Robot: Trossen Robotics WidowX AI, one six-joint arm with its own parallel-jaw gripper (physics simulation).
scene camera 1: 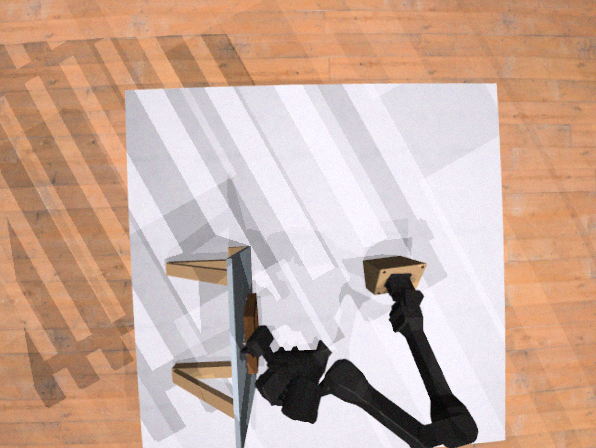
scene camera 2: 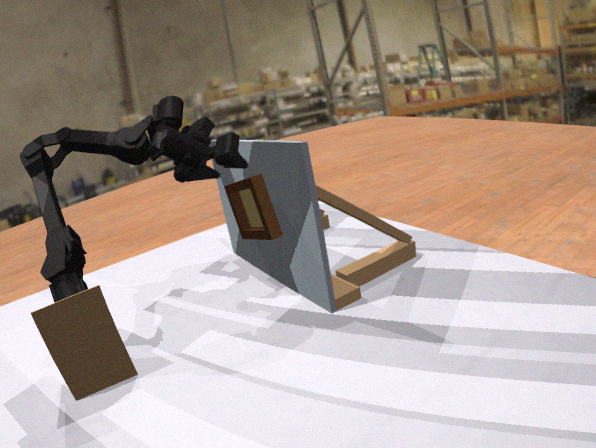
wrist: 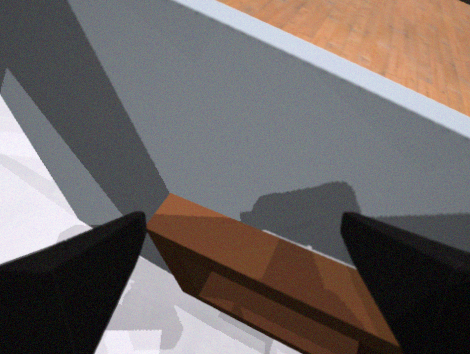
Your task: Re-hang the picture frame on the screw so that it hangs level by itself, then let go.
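Seen in the pictures: gripper, fingertip midpoint: (scene camera 1: 250, 363) (scene camera 2: 232, 171) (wrist: 244, 221); arm's base at its link origin: (scene camera 1: 397, 279) (scene camera 2: 75, 310).
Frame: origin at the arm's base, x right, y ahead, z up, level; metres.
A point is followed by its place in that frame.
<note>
The brown wooden picture frame (scene camera 1: 251, 312) @(z 0.094, x -0.064, y 0.414 m) (scene camera 2: 270, 215) @(z 0.031, x -0.052, y 0.425 m) (wrist: 225, 240) @(z 0.085, x -0.192, y 0.413 m) is against the face of the upright grey-blue board (scene camera 1: 242, 280) @(z 0.048, x 0.008, y 0.445 m) (scene camera 2: 295, 200) @(z 0.068, x 0.028, y 0.446 m) (wrist: 150, 75) @(z 0.143, x -0.252, y 0.432 m), well above the white surface. In the scene camera 2 view it is tilted, its right side higher than its left. My gripper (scene camera 2: 232, 170) @(z 0.111, x -0.188, y 0.413 m) (wrist: 244, 221) @(z 0.111, x -0.188, y 0.413 m) is open, with nothing held between its fingers. Its fingertips are close to the frame's upper edge; the right finger overlaps the frame's end in the wrist view. Whether they touch cannot be told. A tiny pale spot shows behind the frame's top edge; whether it is the screw is unclear.
Wooden braces (scene camera 1: 200, 270) @(z 0.023, x 0.029, y 0.565 m) (scene camera 2: 380, 262) @(z -0.114, x 0.035, y 0.609 m) prop the board from behind. The arm's brown base block (scene camera 1: 377, 275) @(z 0.008, x 0.015, y 0.063 m) (scene camera 2: 85, 345) @(z -0.049, x 0.046, y -0.002 m) stands on the white surface (scene camera 1: 450, 225) @(z -0.144, x 0.161, y -0.246 m) (scene camera 2: 250, 390) @(z -0.144, x 0.196, y 0.231 m), across from the board's face. The board's top edge lies beyond the fingers in the wrist view.
</note>
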